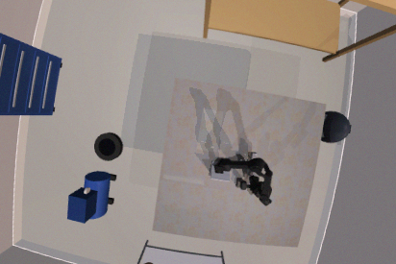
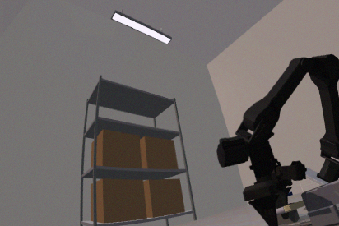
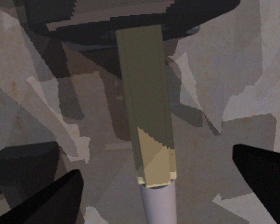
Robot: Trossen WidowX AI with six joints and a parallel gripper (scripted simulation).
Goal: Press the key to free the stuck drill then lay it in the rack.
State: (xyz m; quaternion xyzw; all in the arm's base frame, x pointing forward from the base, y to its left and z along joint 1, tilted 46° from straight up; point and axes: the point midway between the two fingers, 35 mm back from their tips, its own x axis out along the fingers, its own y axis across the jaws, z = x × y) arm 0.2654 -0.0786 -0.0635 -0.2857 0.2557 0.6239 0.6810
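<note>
Now: the drill 50 mm to the left of my gripper tip and 30 mm above it. Round my gripper tip: dark grey block (150 mm to the left, 30 mm above); blue-grey key (10 mm behind, 180 mm to the left, 40 mm above); rack (80 mm behind, 20 mm to the right, 10 mm above).
</note>
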